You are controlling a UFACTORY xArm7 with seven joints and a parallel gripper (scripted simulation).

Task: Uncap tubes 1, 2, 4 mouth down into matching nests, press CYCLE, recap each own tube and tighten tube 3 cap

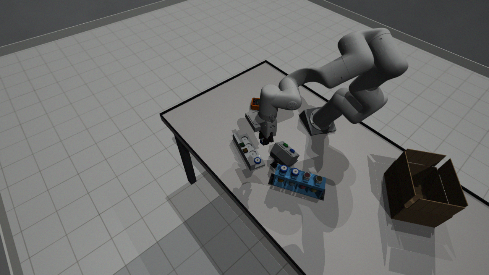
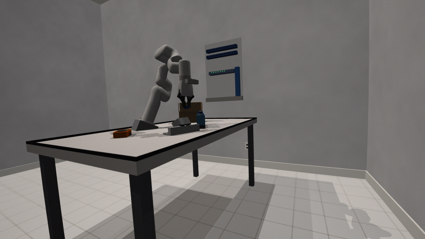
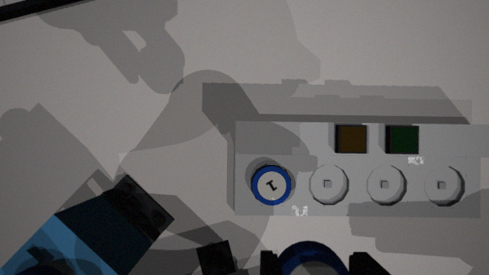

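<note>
Right now the cap 1 is 16 cm below my hand and 3 cm ahead of it. Round my hand: cap 2: 2 cm below; green key: 13 cm behind, 11 cm below, 2 cm to the left; cap 4: 15 cm to the left, 6 cm below, 1 cm behind.
</note>
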